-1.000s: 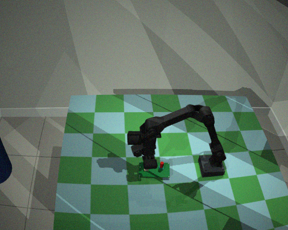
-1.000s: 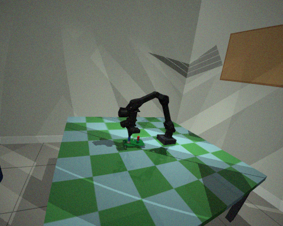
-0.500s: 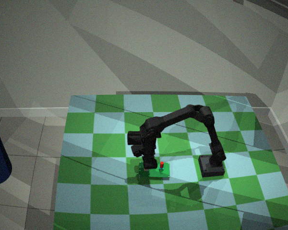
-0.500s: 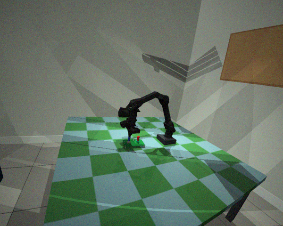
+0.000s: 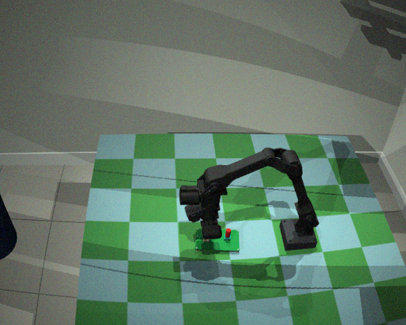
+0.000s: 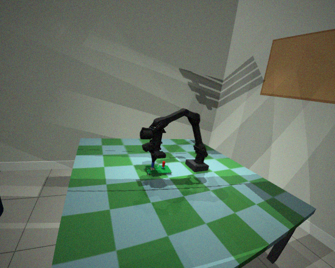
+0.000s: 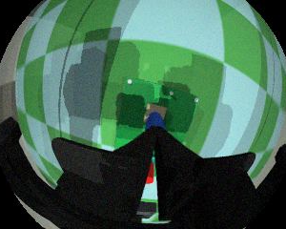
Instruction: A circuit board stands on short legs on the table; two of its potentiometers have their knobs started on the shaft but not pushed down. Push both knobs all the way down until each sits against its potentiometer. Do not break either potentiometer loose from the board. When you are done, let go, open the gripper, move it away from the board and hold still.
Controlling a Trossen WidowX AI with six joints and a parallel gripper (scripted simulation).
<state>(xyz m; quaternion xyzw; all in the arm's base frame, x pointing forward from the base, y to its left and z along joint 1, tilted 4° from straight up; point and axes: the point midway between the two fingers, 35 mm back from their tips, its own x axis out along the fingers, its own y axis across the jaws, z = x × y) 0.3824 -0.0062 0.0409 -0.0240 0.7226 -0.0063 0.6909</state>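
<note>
Right now the blue knob is 20 mm below my gripper tip. Also, from my gripper tip: red knob (80 mm behind, 20 mm below).
</note>
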